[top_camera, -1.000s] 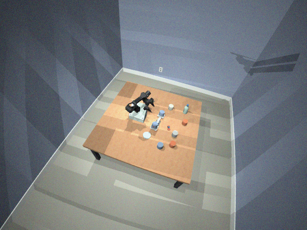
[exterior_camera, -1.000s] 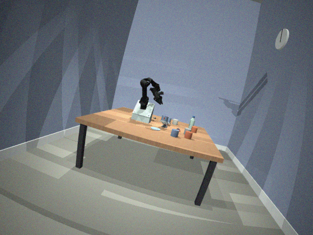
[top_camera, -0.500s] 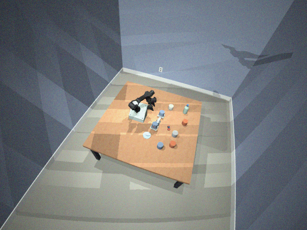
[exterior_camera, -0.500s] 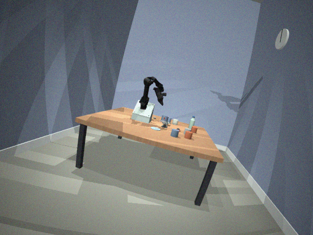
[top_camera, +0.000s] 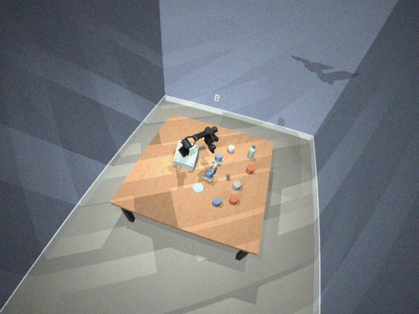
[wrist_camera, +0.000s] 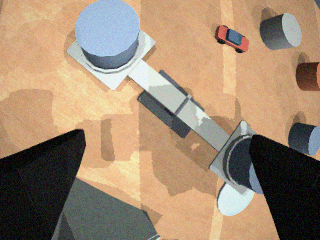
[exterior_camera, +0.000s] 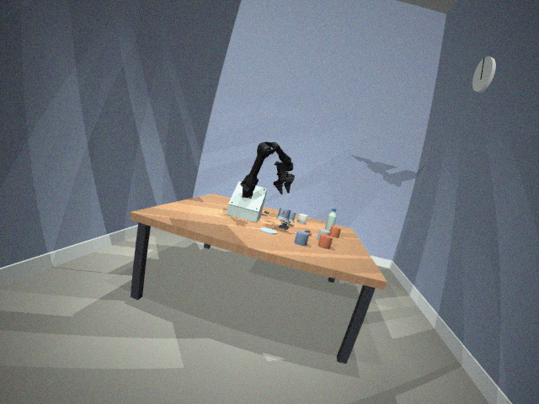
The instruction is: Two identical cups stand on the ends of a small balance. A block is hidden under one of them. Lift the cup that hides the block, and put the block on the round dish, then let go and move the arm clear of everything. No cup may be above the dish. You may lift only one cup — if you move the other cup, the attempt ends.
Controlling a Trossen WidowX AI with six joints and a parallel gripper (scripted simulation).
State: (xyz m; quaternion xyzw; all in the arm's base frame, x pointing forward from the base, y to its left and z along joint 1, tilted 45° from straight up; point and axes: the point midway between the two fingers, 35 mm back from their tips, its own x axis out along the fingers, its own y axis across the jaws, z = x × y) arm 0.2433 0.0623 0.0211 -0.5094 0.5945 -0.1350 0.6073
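Now: the pale green block 70 mm ahead of my gripper tip, 60 mm to the left of it and 170 mm below it. Round my gripper tip: red toy car: 200 mm ahead, 120 mm to the right, 200 mm below; white cup: 200 mm ahead, 230 mm to the left, 170 mm below; round dish: 60 mm behind, 290 mm to the right, 210 mm below.
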